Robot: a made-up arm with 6 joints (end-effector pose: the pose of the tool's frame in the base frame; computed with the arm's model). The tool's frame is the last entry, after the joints. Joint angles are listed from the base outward.
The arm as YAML. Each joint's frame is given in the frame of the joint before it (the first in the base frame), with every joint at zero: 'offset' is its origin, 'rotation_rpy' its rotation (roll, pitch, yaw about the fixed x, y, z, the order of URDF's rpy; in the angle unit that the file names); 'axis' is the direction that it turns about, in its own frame. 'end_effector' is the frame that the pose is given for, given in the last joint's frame.
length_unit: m
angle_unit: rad
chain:
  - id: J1
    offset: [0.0, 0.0, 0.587]
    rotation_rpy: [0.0, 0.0, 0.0]
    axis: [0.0, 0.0, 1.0]
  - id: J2
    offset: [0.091, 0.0, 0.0]
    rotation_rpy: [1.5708, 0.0, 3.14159]
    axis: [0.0, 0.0, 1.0]
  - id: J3
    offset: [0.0, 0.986, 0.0]
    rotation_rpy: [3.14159, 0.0, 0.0]
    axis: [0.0, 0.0, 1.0]
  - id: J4
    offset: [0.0, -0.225, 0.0]
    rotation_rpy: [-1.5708, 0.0, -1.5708]
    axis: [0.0, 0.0, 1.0]
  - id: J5
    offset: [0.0, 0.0, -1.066]
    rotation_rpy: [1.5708, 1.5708, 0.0]
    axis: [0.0, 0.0, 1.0]
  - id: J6
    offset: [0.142, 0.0, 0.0]
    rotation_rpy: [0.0, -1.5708, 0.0]
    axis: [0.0, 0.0, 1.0]
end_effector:
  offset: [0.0, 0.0, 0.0]
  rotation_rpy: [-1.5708, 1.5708, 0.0]
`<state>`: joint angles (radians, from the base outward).
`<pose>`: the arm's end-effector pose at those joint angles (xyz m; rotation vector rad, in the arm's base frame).
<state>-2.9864 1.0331 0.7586 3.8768 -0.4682 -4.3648</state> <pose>-2.1272 -0.3763 1.0310 0.0579 -0.7098 -2.5768</pose>
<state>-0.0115 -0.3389 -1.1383 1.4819 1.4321 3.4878</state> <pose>0.6919 0.1321 0.9041 1.6151 1.3919 0.8244</pose>
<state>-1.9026 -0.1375 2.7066 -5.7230 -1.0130 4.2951</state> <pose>0.3210 1.1282 1.7807 -0.4732 -1.9225 0.2254</pose>
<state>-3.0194 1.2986 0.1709 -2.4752 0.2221 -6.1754</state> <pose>-1.7276 -0.1927 -0.1502 -0.5146 1.6706 0.8680</pose>
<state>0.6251 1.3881 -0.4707 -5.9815 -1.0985 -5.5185</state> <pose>0.7027 0.4607 -0.3475 1.2724 -2.3648 -1.2094</pose>
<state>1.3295 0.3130 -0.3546 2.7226 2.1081 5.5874</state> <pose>0.2493 1.2208 0.9993 0.5317 -0.2159 -2.1938</pose>
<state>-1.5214 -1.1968 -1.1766 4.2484 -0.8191 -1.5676</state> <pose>0.1090 -0.3254 1.2421 -2.7373 0.9963 -0.6434</pose>
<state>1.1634 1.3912 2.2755 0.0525 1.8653 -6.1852</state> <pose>0.5607 1.3173 1.7844 1.4435 -2.3629 0.2158</pose>
